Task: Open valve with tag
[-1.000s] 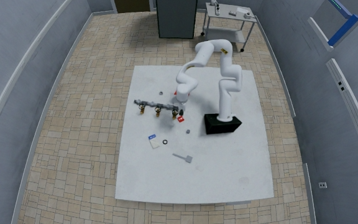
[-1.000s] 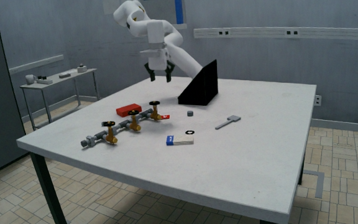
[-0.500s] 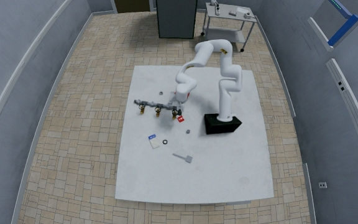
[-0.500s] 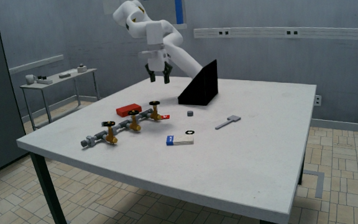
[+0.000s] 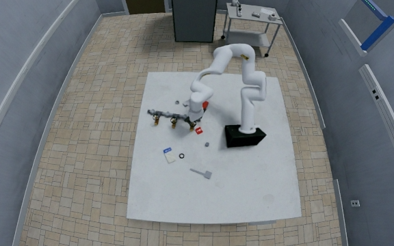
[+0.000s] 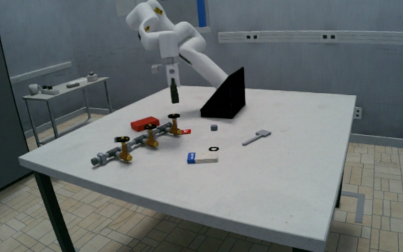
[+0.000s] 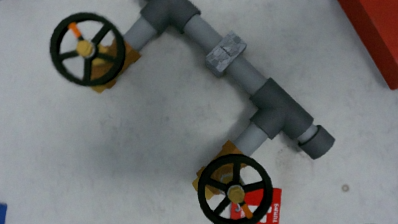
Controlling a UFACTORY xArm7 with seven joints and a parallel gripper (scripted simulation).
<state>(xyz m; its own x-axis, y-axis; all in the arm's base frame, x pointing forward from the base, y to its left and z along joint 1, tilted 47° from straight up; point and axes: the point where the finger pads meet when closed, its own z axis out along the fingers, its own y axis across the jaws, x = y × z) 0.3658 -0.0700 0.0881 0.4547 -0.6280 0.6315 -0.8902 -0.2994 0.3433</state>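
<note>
My gripper is now 2 cm past the red tag, 2 cm to the right of it and 16 cm above it. Also, from my hand: white box 21 cm ahead, 19 cm to the left, 16 cm below; then red block 7 cm behind, 22 cm to the right, 15 cm below; then grey flat tool 2 cm behind, 35 cm to the left, 16 cm below.
</note>
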